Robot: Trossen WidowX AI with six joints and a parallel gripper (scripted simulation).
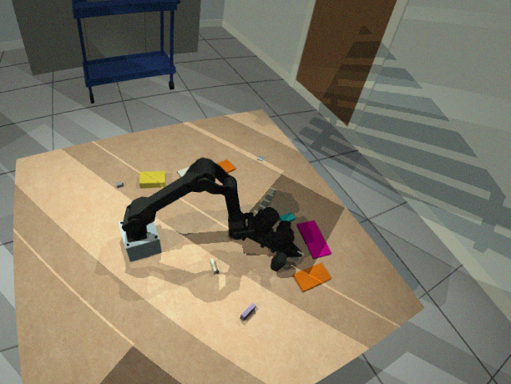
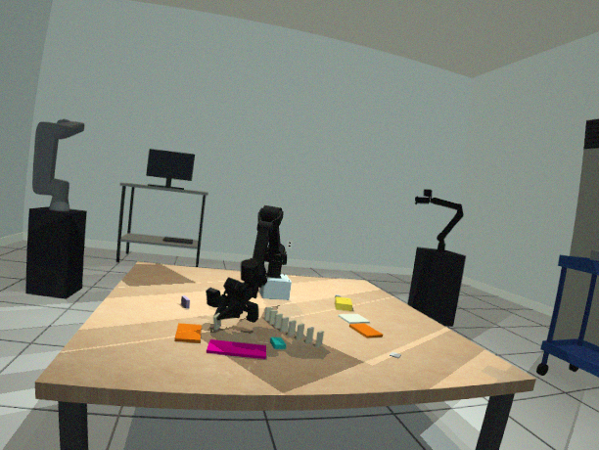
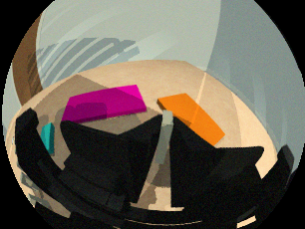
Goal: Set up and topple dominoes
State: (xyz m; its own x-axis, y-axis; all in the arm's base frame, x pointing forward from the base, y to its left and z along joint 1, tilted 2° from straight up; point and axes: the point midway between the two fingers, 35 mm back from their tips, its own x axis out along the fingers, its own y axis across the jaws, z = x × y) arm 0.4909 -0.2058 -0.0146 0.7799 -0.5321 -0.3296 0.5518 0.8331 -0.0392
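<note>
My gripper tip is now 20 mm short of the orange slab, 70 mm to the left of it and 50 mm above it. Also, from my gripper tip: teal block: 50 mm ahead, 190 mm to the left, 40 mm below; then purple block: 250 mm behind, 120 mm to the right, 30 mm below; then magenta slab: 110 mm ahead, 70 mm to the left, 50 mm below.
</note>
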